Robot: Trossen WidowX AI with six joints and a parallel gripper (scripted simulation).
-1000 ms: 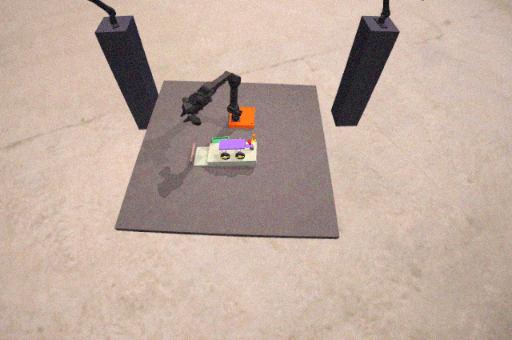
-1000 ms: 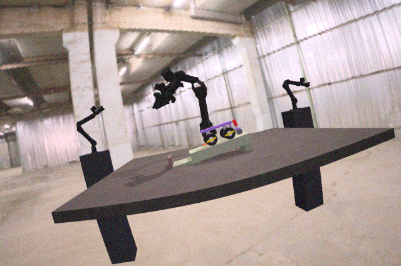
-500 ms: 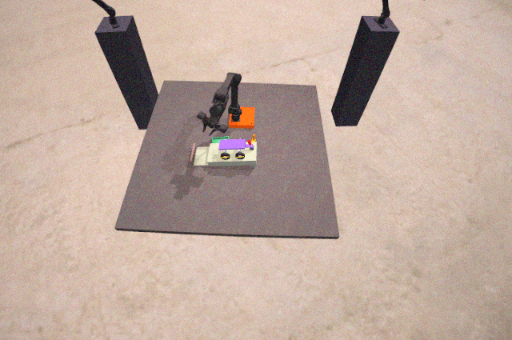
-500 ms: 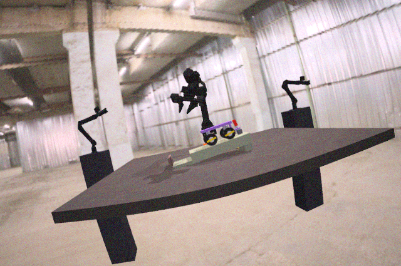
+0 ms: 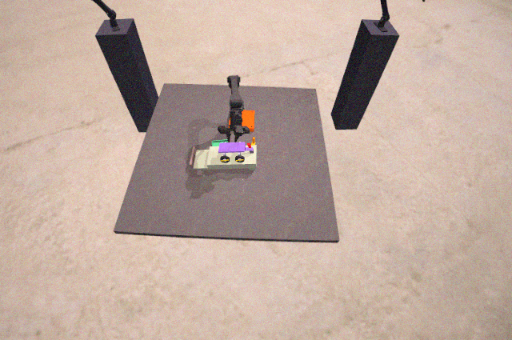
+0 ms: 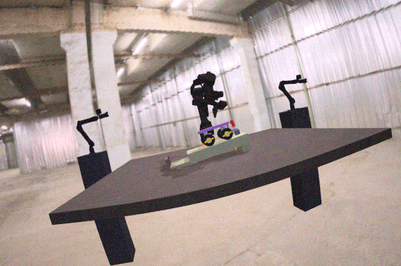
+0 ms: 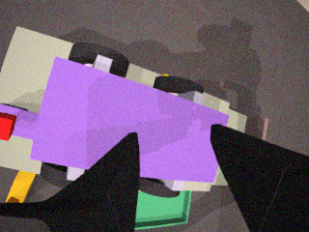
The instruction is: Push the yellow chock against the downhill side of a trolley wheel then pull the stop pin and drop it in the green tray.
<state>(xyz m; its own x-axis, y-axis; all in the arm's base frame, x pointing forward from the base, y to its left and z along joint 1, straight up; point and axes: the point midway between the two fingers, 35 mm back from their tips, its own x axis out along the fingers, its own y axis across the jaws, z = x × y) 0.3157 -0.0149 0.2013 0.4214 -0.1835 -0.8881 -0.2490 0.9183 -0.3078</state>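
The red-headed stop pin lies 110 mm to the left of my gripper tip, 80 mm below it and 10 mm behind it. Round my gripper tip: yellow chock 190 mm below, 140 mm to the left, 120 mm behind; then purple trolley 90 mm below; then brown bar 270 mm to the right, 180 mm below, 30 mm behind.
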